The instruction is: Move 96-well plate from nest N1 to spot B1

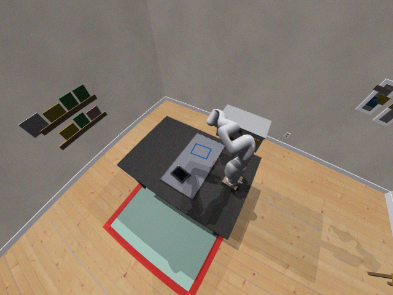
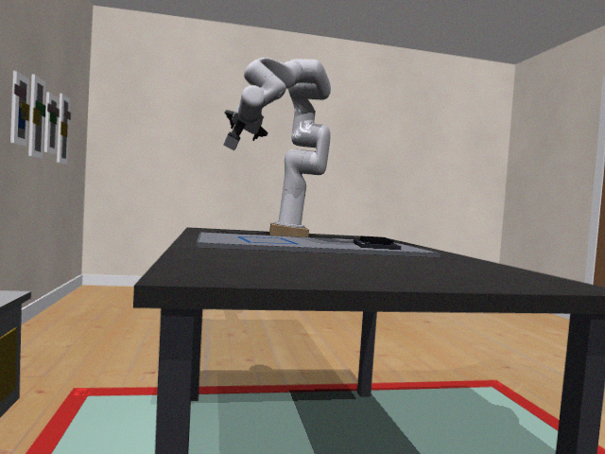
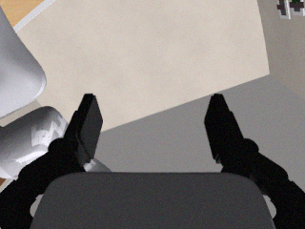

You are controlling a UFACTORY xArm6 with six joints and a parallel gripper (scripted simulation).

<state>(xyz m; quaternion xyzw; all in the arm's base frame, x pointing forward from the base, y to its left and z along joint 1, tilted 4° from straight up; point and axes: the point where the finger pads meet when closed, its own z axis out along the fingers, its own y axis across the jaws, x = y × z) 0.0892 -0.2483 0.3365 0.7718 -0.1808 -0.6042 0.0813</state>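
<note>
The black 96-well plate is 390 mm ahead of my hand, 380 mm to the left of it and 360 mm below it. The rest, counted from my hand: plate nest N1: 390 mm ahead, 380 mm to the left, 370 mm below.
</note>
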